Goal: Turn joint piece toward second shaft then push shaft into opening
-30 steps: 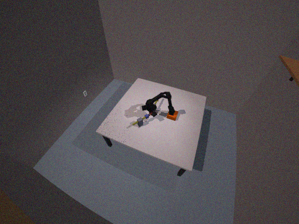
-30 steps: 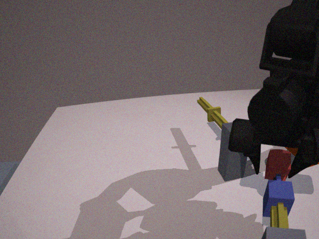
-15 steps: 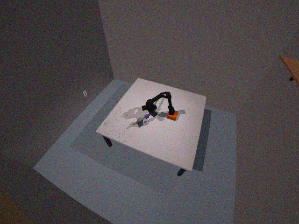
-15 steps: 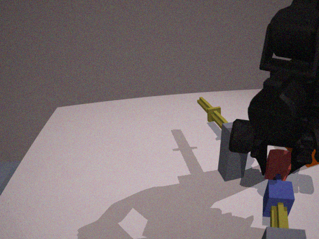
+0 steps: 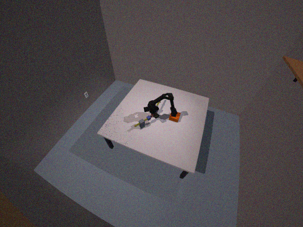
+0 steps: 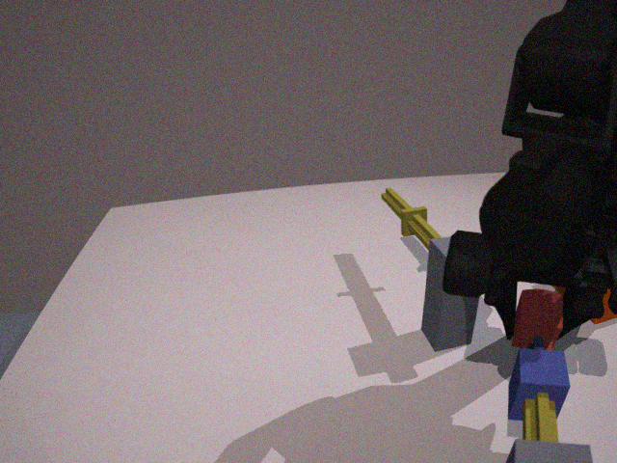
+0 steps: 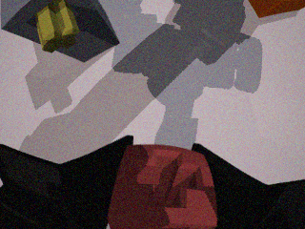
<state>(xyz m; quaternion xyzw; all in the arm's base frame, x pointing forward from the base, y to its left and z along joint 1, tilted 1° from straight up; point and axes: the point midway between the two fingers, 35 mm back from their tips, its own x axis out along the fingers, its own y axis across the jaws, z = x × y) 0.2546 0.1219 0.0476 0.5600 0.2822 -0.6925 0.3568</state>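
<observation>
My gripper tip is now 30 mm below the red joint piece, 20 mm to the right of it and 10 mm short of it.
</observation>
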